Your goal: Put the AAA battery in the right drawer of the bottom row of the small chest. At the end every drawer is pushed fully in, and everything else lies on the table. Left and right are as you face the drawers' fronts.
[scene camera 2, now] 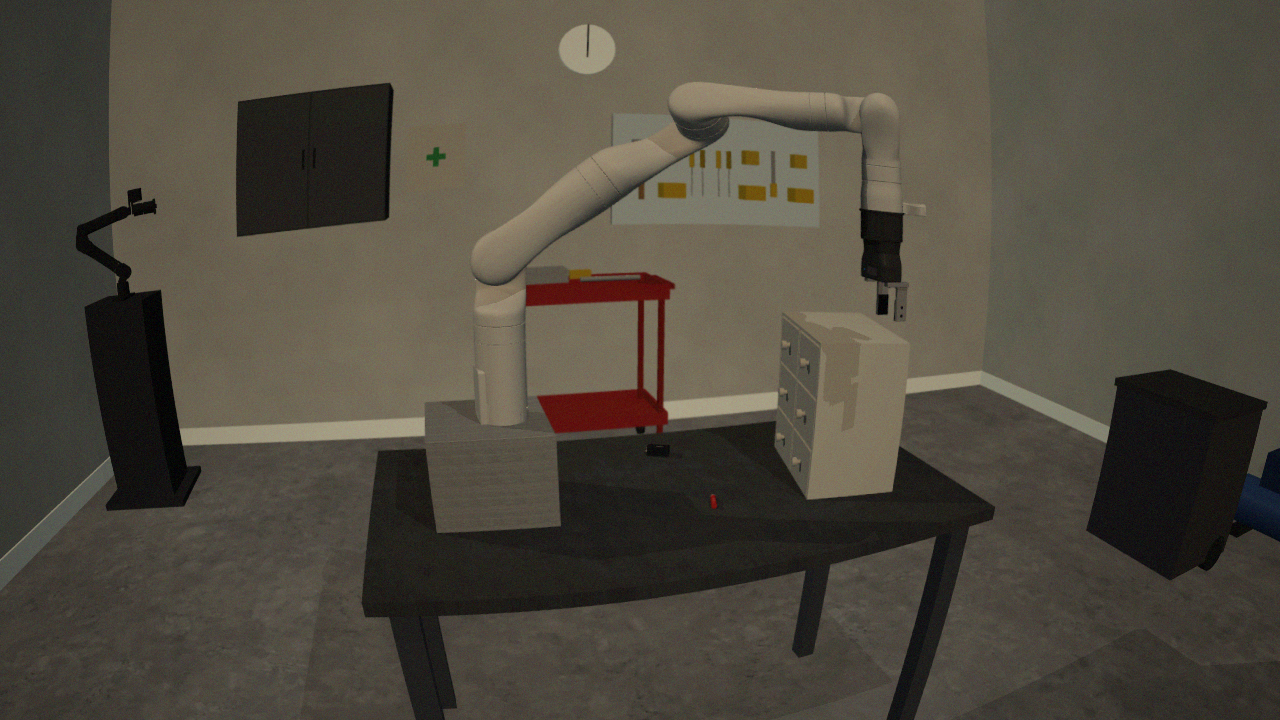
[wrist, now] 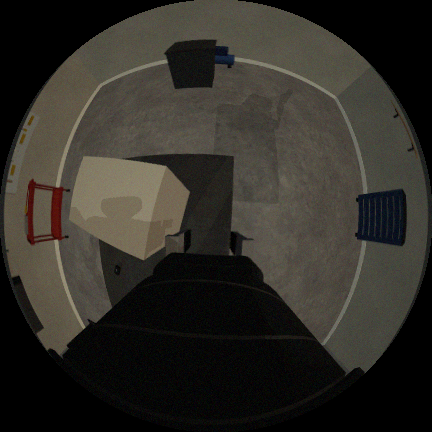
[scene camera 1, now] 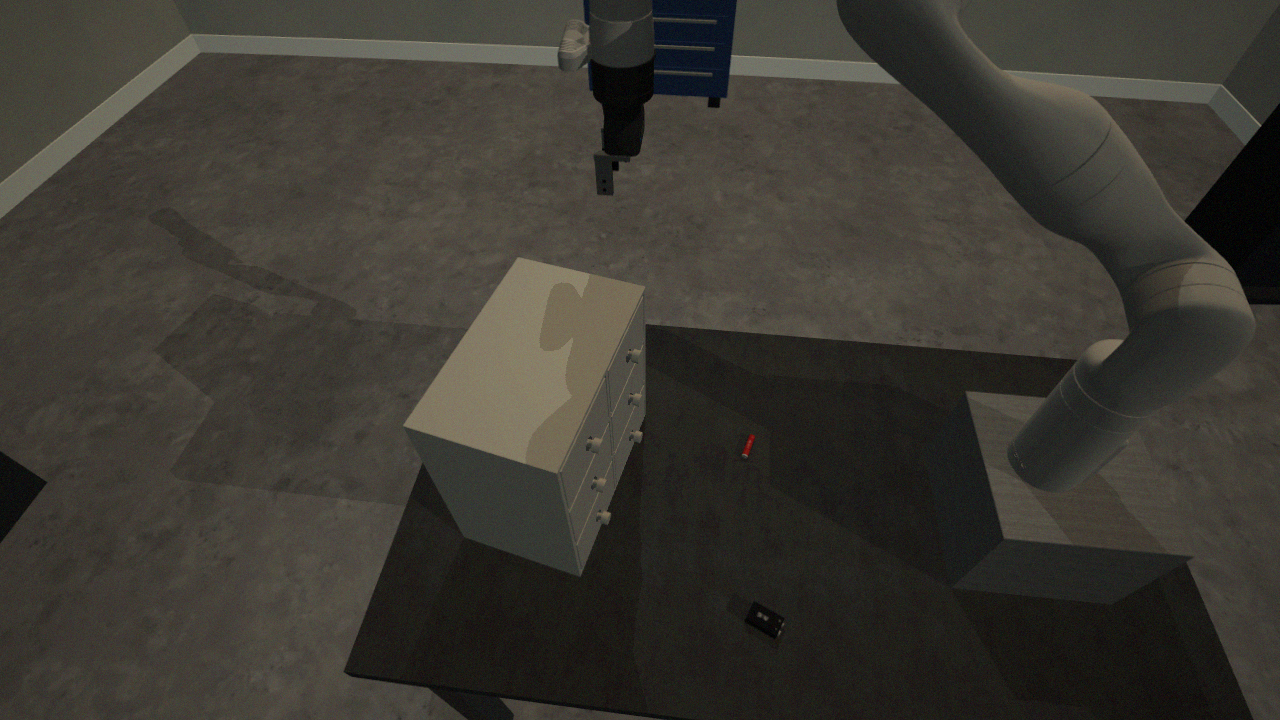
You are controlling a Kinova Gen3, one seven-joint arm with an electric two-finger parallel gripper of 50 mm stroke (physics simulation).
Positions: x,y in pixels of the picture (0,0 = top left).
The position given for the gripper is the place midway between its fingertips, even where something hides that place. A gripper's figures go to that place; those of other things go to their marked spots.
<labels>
The gripper (scene camera 1: 608,181) is 0.91 m from the lens. A white chest (scene camera 1: 493,430): 0.72 m from the lens. A black block (scene camera 1: 759,617): 0.93 m from the lens. The marked spots on the white chest and the black block are 0.45 m apart.
</labels>
